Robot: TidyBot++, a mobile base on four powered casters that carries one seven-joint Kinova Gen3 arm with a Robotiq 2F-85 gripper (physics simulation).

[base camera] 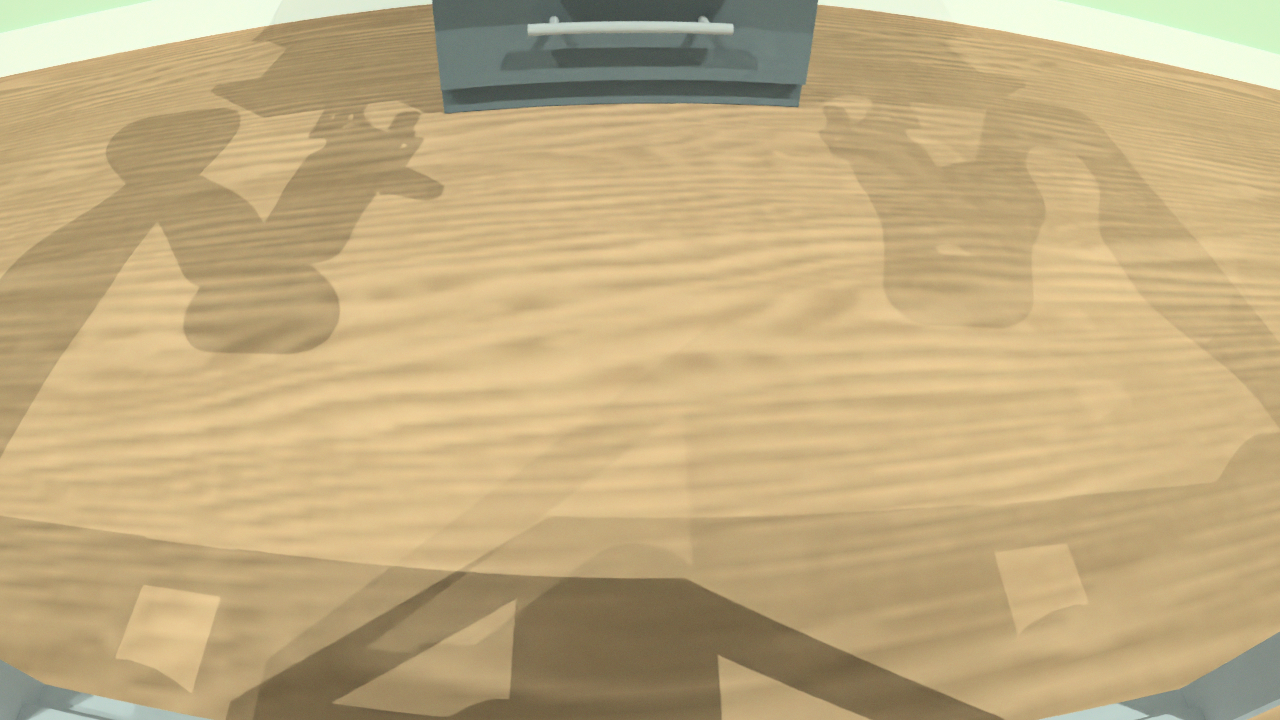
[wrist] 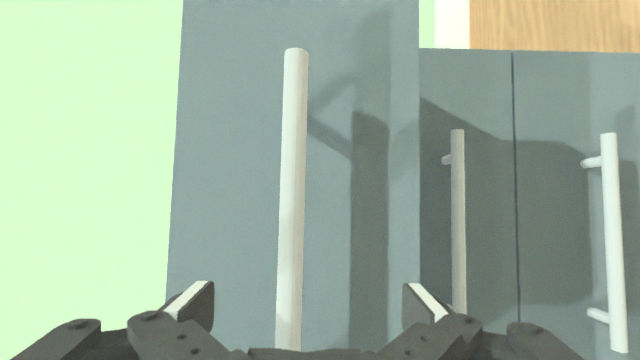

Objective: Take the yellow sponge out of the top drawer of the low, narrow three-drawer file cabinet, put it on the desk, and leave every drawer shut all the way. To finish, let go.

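Frame: origin at the arm's base, x ahead, y left, z up, level; millimetres.
Seen in the pictures: gripper, fingertip midpoint: (wrist: 308,303).
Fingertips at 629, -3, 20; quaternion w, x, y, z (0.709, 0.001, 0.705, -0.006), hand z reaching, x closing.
Observation:
A point is followed by its place in that frame, as x, y, z.
The grey three-drawer file cabinet (base camera: 624,93) @[860, -2, -382] stands ahead, its lower part showing at the top of the base view. In the wrist view, which is turned sideways, the top drawer (wrist: 225,150) @[684, -76, 74] stands out in front of the middle drawer (wrist: 490,225) @[843, -14, -174] and the bottom drawer (wrist: 555,225) @[843, -15, -245], whose fronts are flush. The top drawer's white bar handle (wrist: 292,200) @[644, -49, 29] runs between the fingers' lines, in front of the gripper. My gripper (wrist: 308,303) @[629, -3, 20] is open and empty. The yellow sponge and the drawer's inside do not show.
The bottom drawer's handle (base camera: 630,28) @[804, -6, -280] (wrist: 614,240) @[805, -7, -277] sticks out from its front. Wood floor (base camera: 626,313) @[491, -5, -396] lies between the base and the cabinet, with arm shadows on it. A pale green wall (wrist: 85,150) @[1399, -123, 647] is behind the cabinet. The desk does not show.

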